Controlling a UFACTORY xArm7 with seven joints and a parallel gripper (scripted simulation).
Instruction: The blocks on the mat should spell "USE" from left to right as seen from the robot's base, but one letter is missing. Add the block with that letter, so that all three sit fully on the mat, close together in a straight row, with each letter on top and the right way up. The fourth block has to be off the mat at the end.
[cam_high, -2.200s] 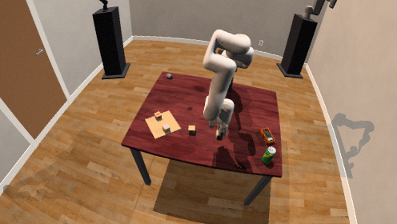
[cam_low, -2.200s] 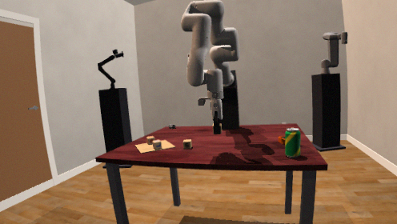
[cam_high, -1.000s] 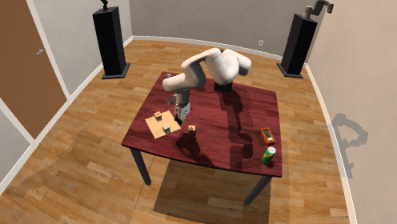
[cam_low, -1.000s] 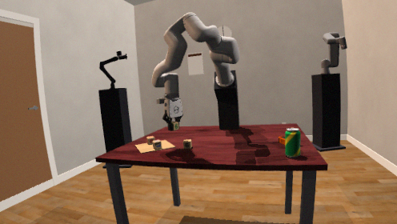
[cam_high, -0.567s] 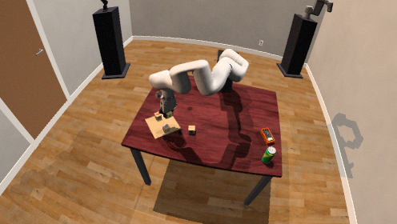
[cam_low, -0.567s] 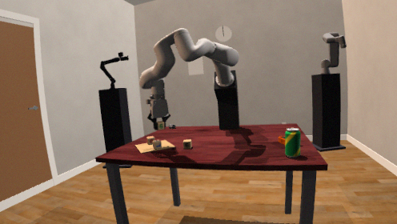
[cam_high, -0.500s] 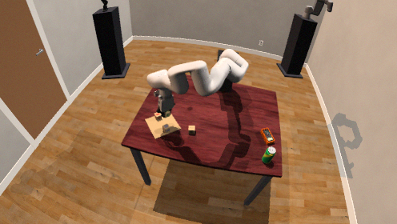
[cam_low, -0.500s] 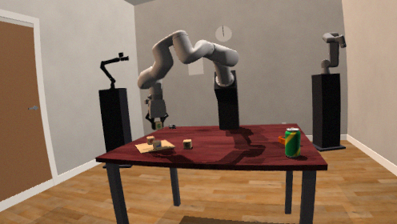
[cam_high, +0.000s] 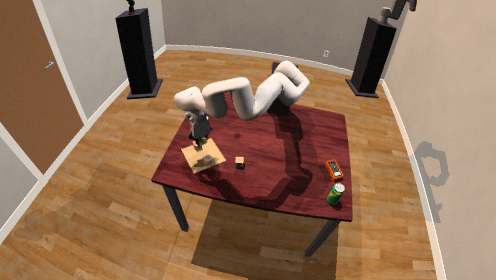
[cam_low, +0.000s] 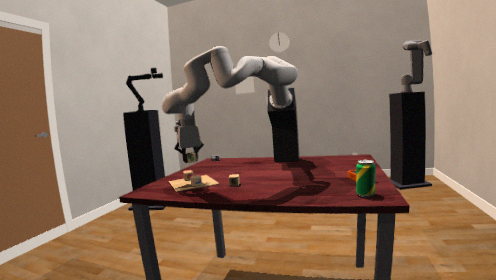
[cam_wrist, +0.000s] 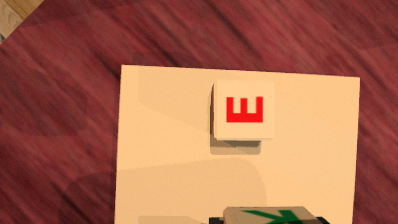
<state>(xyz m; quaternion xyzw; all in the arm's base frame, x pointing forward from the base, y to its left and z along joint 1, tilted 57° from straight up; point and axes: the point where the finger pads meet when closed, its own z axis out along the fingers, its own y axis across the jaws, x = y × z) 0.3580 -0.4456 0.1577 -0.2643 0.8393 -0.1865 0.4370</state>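
My gripper is now 12 cm above the tan mat. Round my hand: letter block (21 cm to the left, 10 cm below, 7 cm ahead); then green soda can (69 cm to the left, 34 cm ahead, 6 cm below); then small grey object (58 cm behind, 11 cm below, 1 cm to the left).
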